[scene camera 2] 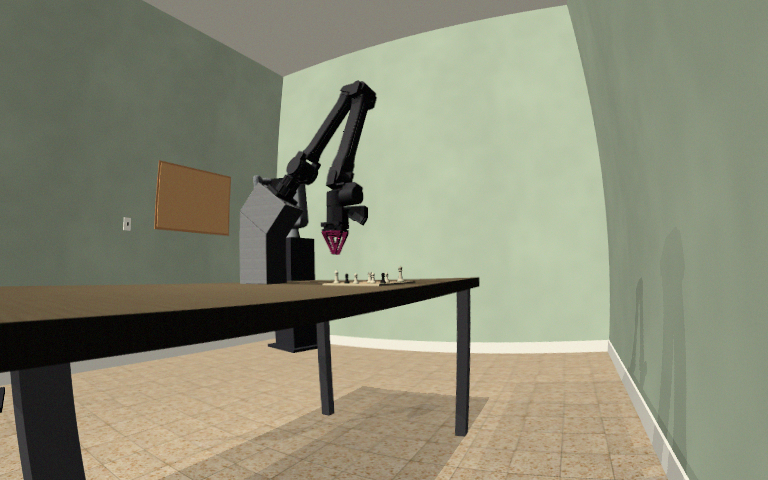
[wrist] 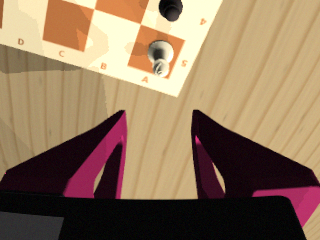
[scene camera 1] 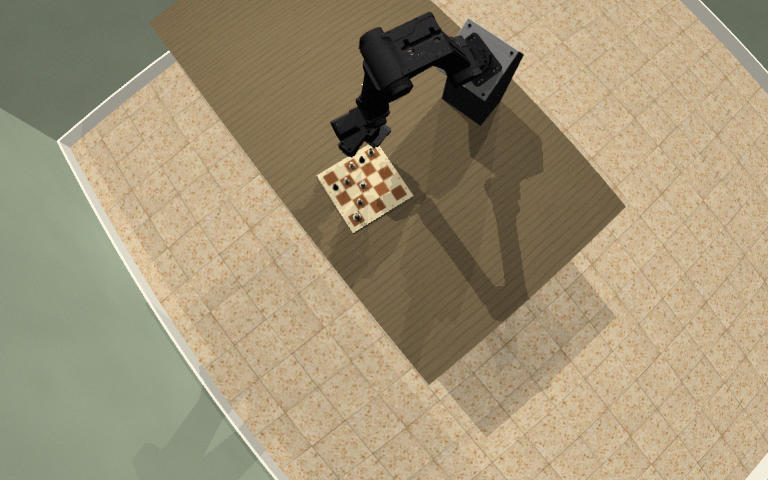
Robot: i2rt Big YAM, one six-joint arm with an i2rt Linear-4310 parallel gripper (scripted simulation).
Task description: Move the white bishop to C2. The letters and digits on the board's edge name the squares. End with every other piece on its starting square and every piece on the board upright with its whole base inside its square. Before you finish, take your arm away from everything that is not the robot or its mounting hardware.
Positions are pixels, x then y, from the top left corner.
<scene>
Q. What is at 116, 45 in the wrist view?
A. A small chessboard.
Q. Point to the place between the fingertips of the gripper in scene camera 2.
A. At 335, 254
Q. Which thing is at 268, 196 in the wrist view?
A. The gripper.
</scene>
